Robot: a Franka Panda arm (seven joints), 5 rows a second.
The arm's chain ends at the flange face. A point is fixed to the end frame.
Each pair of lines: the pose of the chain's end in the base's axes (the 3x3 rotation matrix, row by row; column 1 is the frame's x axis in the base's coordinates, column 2 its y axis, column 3 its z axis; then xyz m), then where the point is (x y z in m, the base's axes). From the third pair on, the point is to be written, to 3 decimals.
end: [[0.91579 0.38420 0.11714], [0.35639 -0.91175 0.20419], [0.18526 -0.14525 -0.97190]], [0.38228 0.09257 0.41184]
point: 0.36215 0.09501 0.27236
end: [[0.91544 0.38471 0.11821], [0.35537 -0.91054 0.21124], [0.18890 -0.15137 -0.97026]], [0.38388 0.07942 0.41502]
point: 0.36392 0.08286 0.27554
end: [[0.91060 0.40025 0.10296], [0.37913 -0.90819 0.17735], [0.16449 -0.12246 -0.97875]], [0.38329 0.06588 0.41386]
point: 0.362 0.064 0.275
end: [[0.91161 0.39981 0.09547], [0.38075 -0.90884 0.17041], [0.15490 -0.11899 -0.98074]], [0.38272 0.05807 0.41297]
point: 0.360 0.055 0.274
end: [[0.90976 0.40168 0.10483], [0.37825 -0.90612 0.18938], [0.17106 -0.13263 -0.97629]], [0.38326 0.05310 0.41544]
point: 0.362 0.053 0.276
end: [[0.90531 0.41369 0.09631], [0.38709 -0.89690 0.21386], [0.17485 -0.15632 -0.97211]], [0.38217 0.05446 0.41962]
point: 0.360 0.057 0.280
